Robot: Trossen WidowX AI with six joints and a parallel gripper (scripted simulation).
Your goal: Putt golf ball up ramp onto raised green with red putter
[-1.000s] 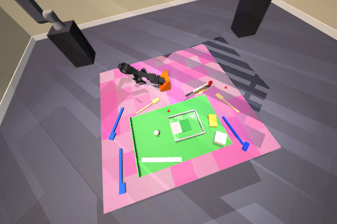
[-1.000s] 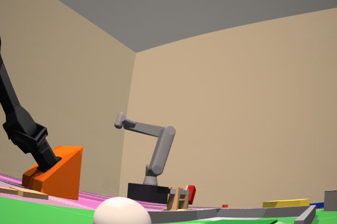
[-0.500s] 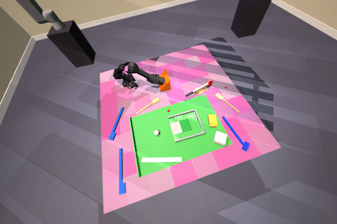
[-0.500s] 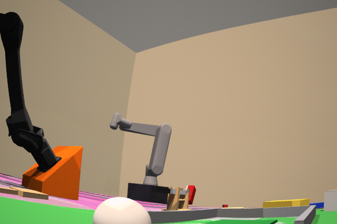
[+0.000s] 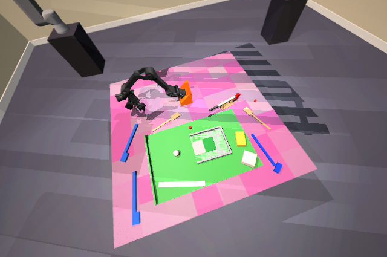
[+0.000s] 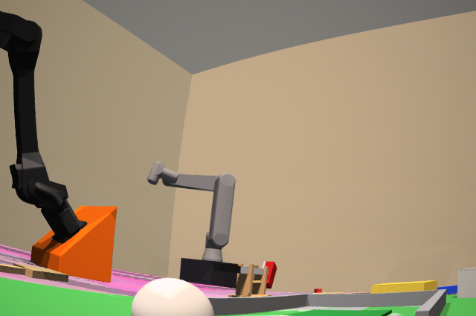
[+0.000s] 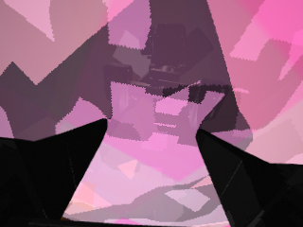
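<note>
Right now my gripper tip is 47 cm short of the white golf ball, 24 cm to the right of it and 2 cm below it. From my gripper tip the other things lie so: red putter 16 cm ahead, 70 cm to the left, 5 cm above; yellow block 47 cm ahead, 72 cm to the left, 1 cm above; white bar 68 cm ahead, 25 cm to the left.
</note>
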